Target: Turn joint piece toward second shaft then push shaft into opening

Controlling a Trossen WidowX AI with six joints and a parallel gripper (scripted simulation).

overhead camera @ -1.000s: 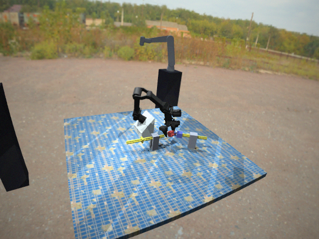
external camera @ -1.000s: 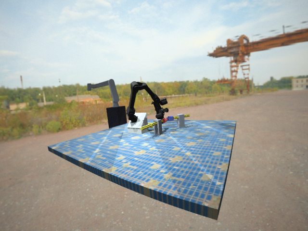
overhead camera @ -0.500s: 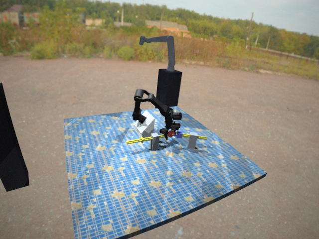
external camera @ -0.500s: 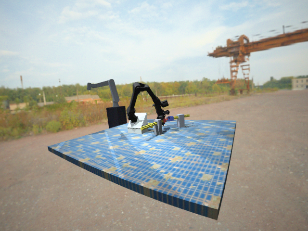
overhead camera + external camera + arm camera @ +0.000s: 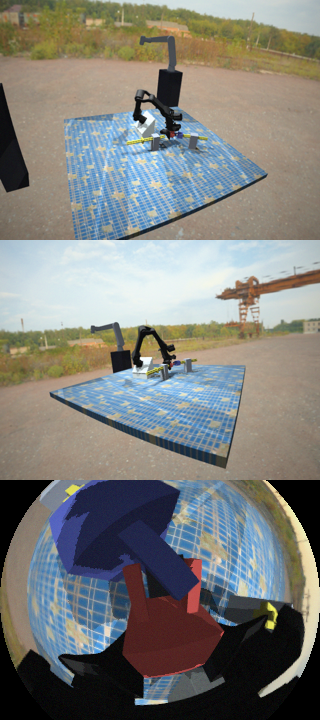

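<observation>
Now: the red square joint piece 4 cm above my gripper tip.
</observation>
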